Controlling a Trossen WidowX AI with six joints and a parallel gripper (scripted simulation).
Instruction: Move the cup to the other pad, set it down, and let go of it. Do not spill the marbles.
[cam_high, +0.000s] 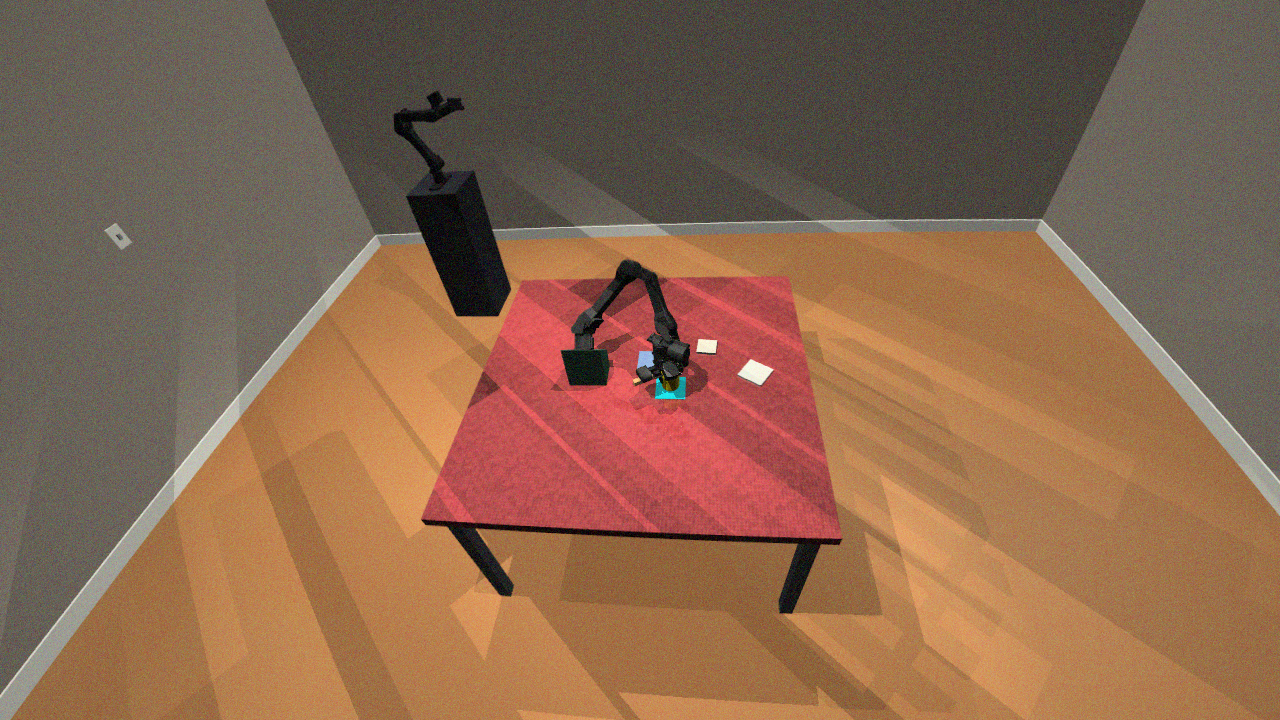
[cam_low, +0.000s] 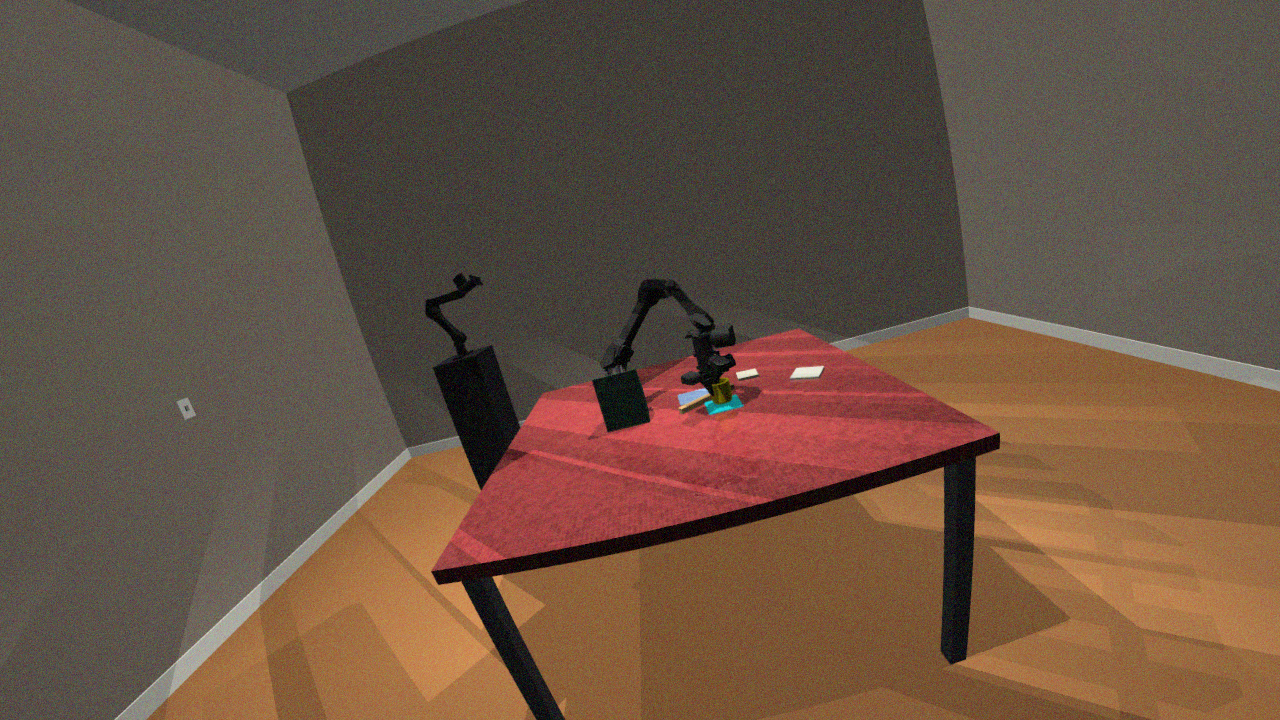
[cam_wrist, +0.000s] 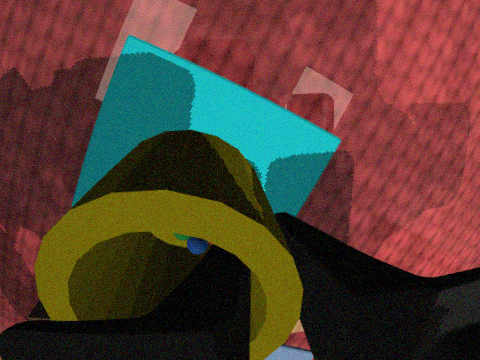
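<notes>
The cyan pad is 2 cm ahead of my gripper tip, 2 cm to the left of it and 6 cm below it. The rest, counted from my gripper tip: light blue pad 6 cm behind, 16 cm to the left, 6 cm below; then yellow cup 2 cm ahead, 2 cm to the left.
</notes>
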